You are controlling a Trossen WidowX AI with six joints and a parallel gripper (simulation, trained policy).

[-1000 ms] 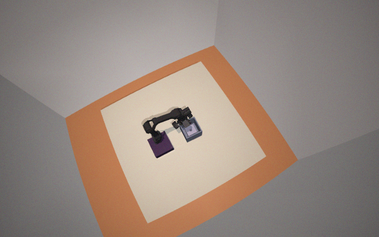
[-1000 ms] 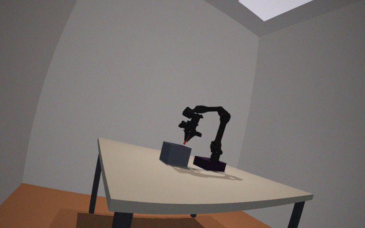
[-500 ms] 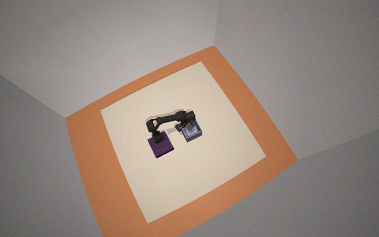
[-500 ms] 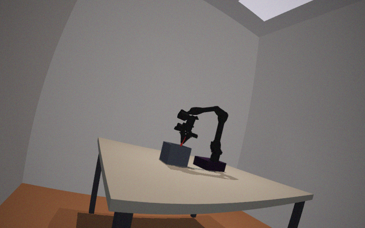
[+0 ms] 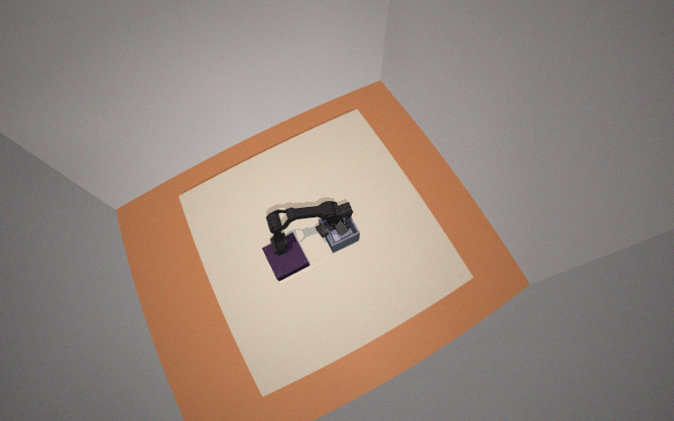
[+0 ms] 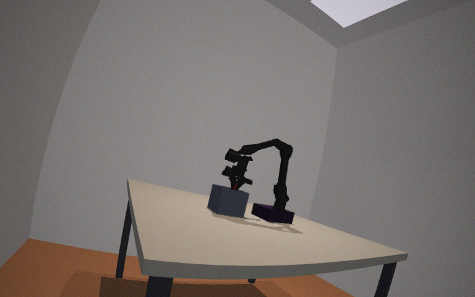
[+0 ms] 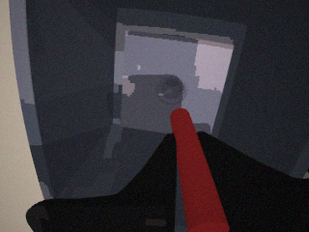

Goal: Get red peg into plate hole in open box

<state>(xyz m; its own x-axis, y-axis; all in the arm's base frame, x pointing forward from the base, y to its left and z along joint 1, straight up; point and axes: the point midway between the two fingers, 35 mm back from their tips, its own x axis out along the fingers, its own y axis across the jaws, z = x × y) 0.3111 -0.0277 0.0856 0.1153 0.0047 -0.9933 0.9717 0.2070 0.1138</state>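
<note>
My gripper tip is 10 mm short of the pale plate, 10 mm to the left of it and 70 mm above it. Also, from my gripper tip: red peg 20 mm above.
</note>
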